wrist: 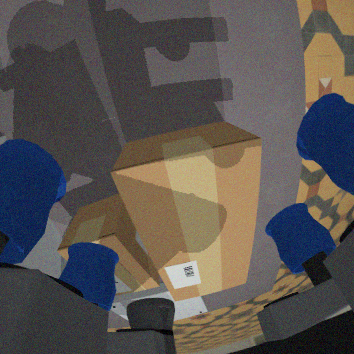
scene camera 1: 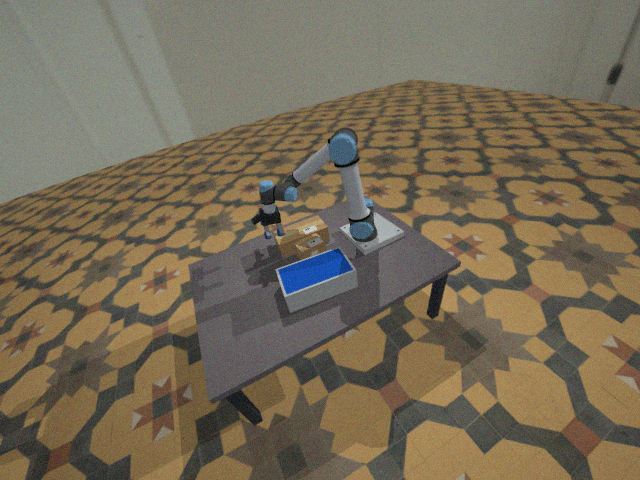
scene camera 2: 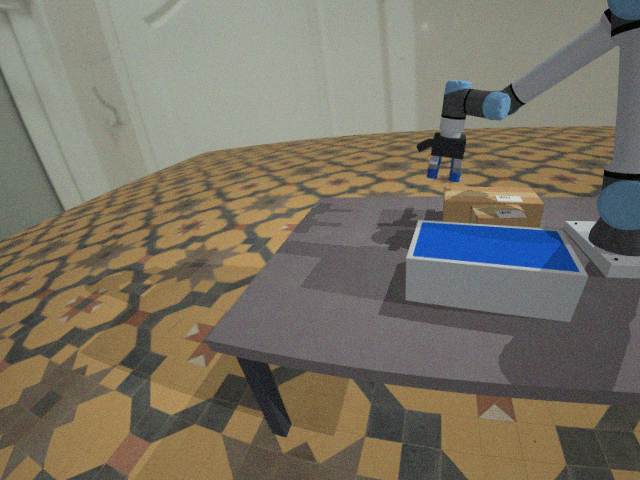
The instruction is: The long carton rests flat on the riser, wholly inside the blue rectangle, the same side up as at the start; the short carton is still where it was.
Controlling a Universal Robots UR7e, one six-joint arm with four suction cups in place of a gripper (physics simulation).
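Seen in the pictures: hand at its tool point: (wrist: 190,207) (scene camera 1: 272,229) (scene camera 2: 444,172); arm's base at its link origin: (wrist: 150,306) (scene camera 2: 617,243).
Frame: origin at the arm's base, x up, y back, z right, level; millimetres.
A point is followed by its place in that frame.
Note:
The long carton (scene camera 1: 286,249) {x 20, y -471, z 71 mm} (scene camera 2: 457,206) {x 50, y -463, z 72 mm} (wrist: 200,200) {x 68, y -454, z 155 mm}, tan with a white label on top, rests on the table behind the riser (scene camera 1: 323,297) {x -14, y -382, z -331 mm} (scene camera 2: 491,286) {x 37, y -373, z -331 mm}. The short carton (scene camera 1: 309,246) {x 69, y -348, z -28 mm} (scene camera 2: 498,219) {x 63, y -344, z -39 mm} (wrist: 92,227) {x 40, y -413, z 5 mm}, also labelled, stands close beside it on the riser side. The riser is a light grey block, and the blue rectangle (scene camera 1: 315,271) {x 87, y -379, z -244 mm} (scene camera 2: 485,248) {x 87, y -391, z -258 mm} on its top is bare. My gripper (scene camera 1: 274,235) {x 148, y -514, z 132 mm} (scene camera 2: 444,176) {x 148, y -514, z 132 mm} (wrist: 187,210) {x 148, y -514, z 132 mm}, with blue suction cups, is open and holds nothing. It hangs above and near the long carton's end away from the arm base. The cartons' lower parts are hidden in the second scene view.
The arm's white base plate (scene camera 1: 388,235) {x 3, y 115, z -82 mm} (scene camera 2: 622,266) {x 1, y -36, z -129 mm} is on the table (scene camera 1: 248,351) {x -33, y -780, z -457 mm} (scene camera 2: 330,341) {x -33, y -679, z -508 mm}, to the right of the cartons and riser. The arm reaches over from it to the left. The table's left edge lies beyond the gripper, with patterned floor around it.

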